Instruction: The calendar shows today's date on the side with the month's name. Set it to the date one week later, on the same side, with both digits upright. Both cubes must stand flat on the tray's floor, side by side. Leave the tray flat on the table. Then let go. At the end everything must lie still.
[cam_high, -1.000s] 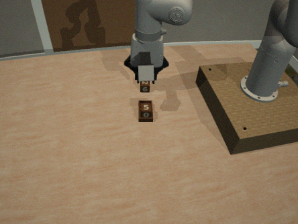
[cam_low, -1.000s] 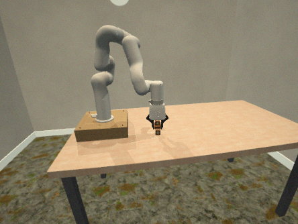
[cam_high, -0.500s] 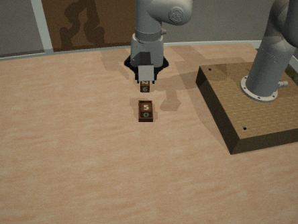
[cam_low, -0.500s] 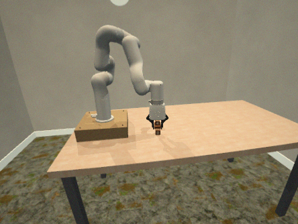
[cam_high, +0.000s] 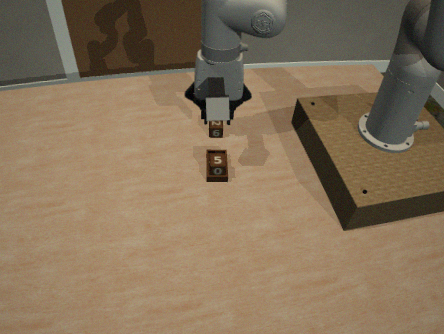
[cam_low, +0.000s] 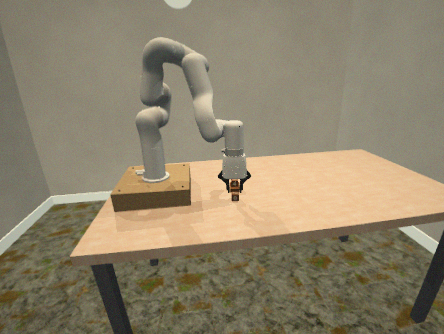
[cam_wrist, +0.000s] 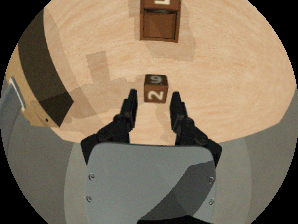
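My hand is 4 cm above the cube. The rest, counted from my hand: brown tray (11 cm to the left, 5 cm below, 1 cm ahead).
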